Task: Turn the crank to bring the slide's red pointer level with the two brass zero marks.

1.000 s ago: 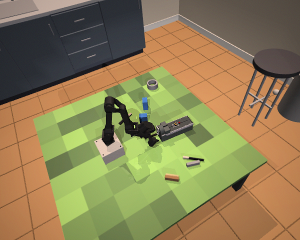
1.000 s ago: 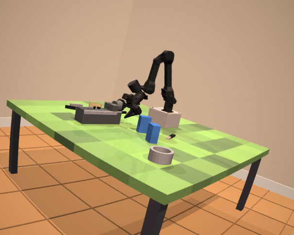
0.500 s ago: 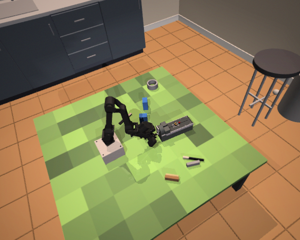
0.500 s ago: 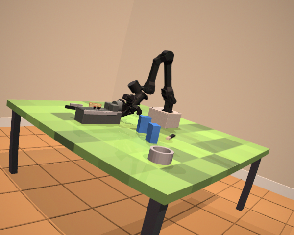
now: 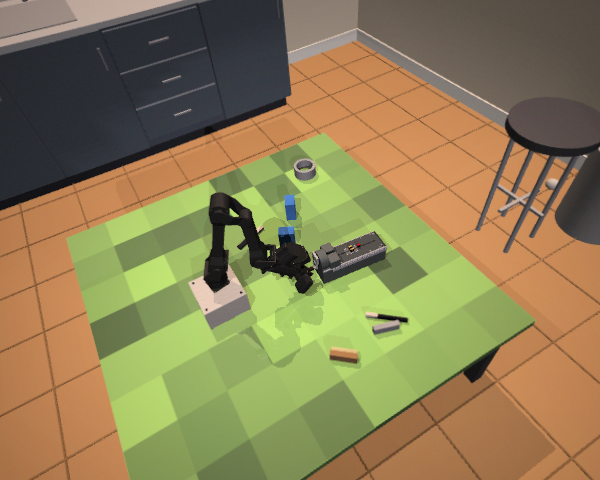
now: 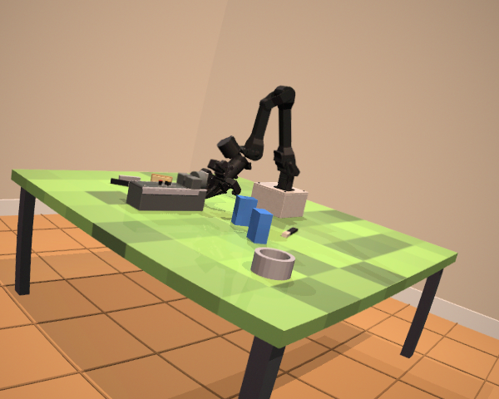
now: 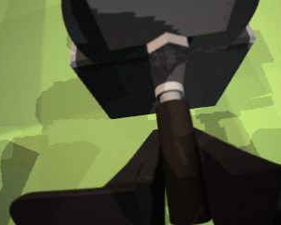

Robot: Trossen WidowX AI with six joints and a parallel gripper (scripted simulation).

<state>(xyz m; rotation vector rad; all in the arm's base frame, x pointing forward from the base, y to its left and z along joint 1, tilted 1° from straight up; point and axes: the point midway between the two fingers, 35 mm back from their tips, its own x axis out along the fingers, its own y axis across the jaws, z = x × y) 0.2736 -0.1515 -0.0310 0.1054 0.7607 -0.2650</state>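
The red pointer lies 190 mm ahead of my gripper tip, 50 mm to the right of it and 50 mm above it. The rest, counted from my gripper tip: crank handle: 20 mm behind, 20 mm above; then grey bar: 330 mm to the right, 40 mm ahead, 20 mm below; then wooden block: 300 mm to the right, 130 mm behind, 20 mm below.
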